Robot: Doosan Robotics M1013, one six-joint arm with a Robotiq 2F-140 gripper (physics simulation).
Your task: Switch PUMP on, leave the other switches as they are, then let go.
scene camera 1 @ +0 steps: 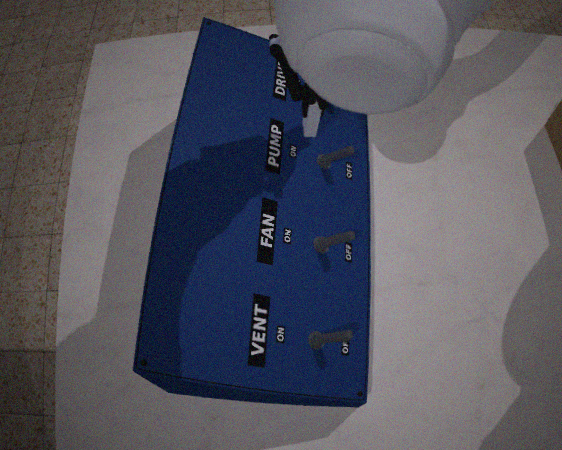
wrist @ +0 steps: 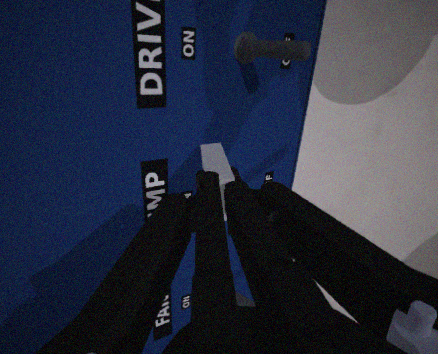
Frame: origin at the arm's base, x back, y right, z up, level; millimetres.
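Seen in the pictures: gripper, between the fingertips: (scene camera 1: 309, 128) (wrist: 211, 160).
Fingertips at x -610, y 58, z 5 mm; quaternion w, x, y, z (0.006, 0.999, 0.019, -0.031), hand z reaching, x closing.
Pixels of each thing's top centre, then the offset from my fingertips to it. "spot": a spot on its surface instead. Level surfaces: height alone.
- PUMP switch, a spot on its surface: (scene camera 1: 336, 157) spot: dx +33, dy -46, dz +0 mm
- blue panel, height of its surface: dz +31 mm
- FAN switch, centre of its top: (wrist: 244, 316) (scene camera 1: 338, 232) dx +25, dy -161, dz +18 mm
- VENT switch, centre of its top: (scene camera 1: 335, 333) dx +15, dy -281, dz +18 mm
- DRIVE switch, centre of its top: (wrist: 283, 49) dx +47, dy +78, dz +18 mm
- light table top, height of its surface: dz -113 mm
The PUMP switch (scene camera 1: 336, 157) is a grey lever on the blue panel (scene camera 1: 225, 300) (wrist: 75, 100). It tilts to its OFF label on the right; the fingers hide it in the wrist view. My gripper (scene camera 1: 311, 122) (wrist: 211, 160) is shut and empty. Its pale tips are over the panel between the DRIVE and PUMP rows, up and left of the PUMP lever in the scene view and apart from it there. The FAN switch (scene camera 1: 336, 241) and VENT switch (scene camera 1: 332, 338) tilt to OFF. The DRIVE switch (wrist: 272, 50) also tilts to OFF; the arm hides it in the scene view.
The pale arm (scene camera 1: 370, 70) covers the panel's upper right corner in the scene view. The panel lies on a light table top (scene camera 1: 440, 210) (wrist: 355, 165), which shows along its right edge. Tiled floor (scene camera 1: 30, 200) shows at the far left. Shadows of the arm fall across panel and table.
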